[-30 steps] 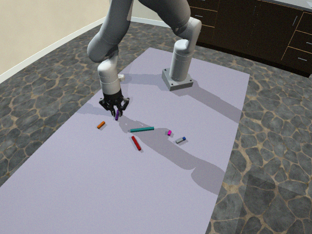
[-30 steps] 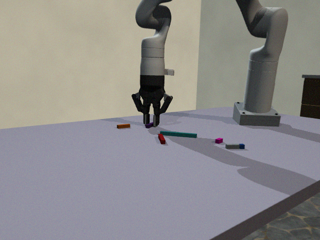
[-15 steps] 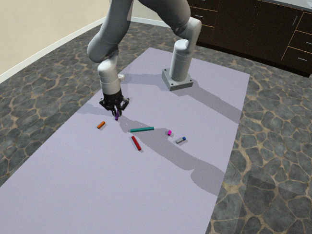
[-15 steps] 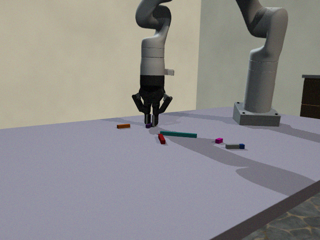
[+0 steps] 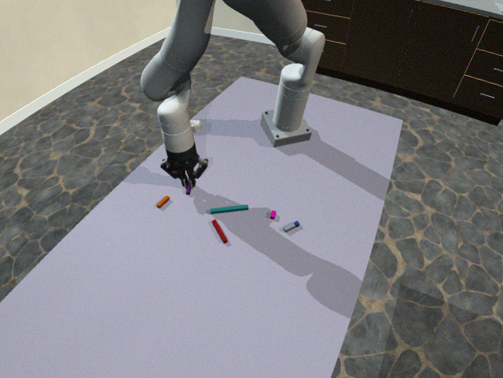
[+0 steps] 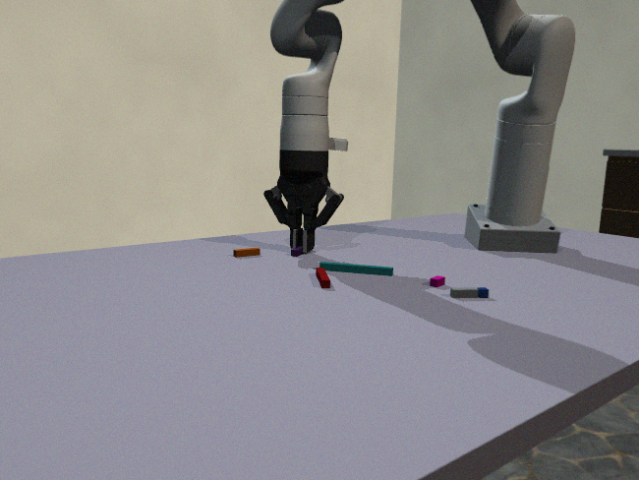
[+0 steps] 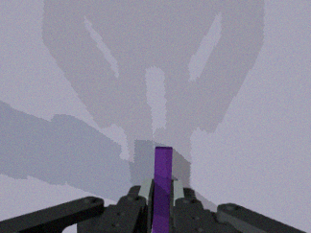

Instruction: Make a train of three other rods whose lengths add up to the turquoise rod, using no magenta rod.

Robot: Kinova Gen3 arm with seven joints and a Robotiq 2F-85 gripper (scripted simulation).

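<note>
My gripper is now 31 cm to the right of the grey rod and 1 cm above it. From my hand the other things lie so: turquoise rod (14 cm to the left, 2 cm ahead, 1 cm below); then orange rod (8 cm ahead, 3 cm to the right, 1 cm below); then purple rod (1 cm below).
</note>
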